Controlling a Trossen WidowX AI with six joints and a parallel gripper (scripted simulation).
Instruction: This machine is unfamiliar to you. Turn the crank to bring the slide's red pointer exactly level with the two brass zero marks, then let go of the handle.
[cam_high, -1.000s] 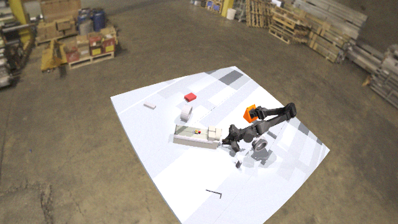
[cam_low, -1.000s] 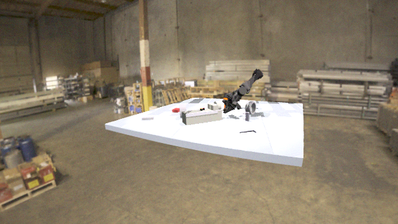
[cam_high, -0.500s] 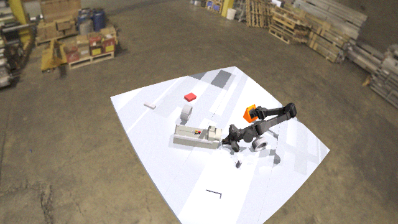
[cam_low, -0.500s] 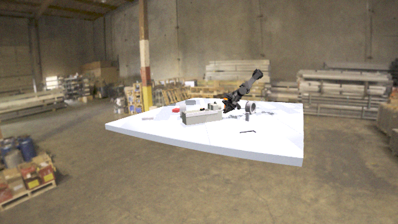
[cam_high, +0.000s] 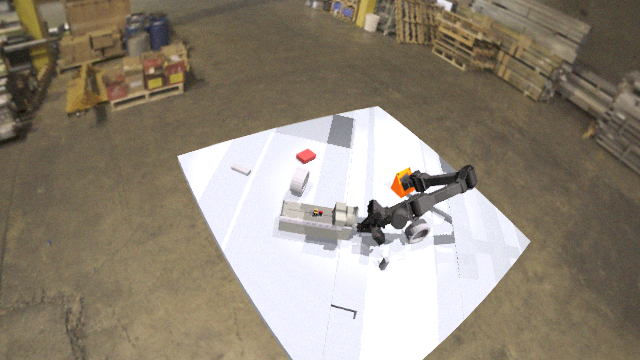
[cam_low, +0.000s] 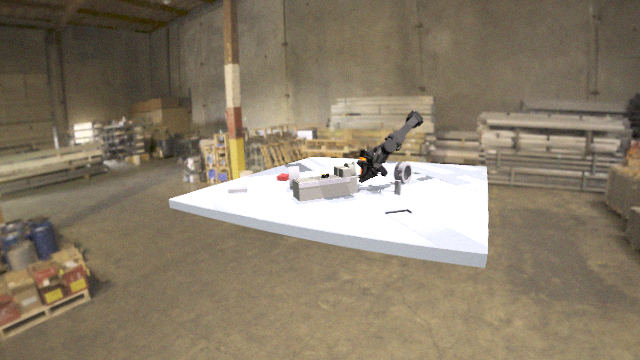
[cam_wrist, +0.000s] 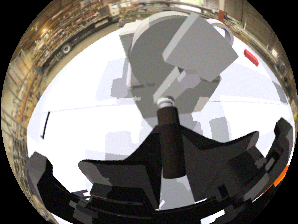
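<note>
Right now my gripper tip is 1 cm past the dark crank handle, 1 cm to the right of it and 3 cm below it. The rest, counted from my gripper tip: hex key 26 cm ahead, 22 cm to the left, 3 cm below; red pointer 9 cm ahead, 12 cm to the right, 5 cm above; small clip 3 cm ahead, 16 cm to the left, 1 cm below.
</note>
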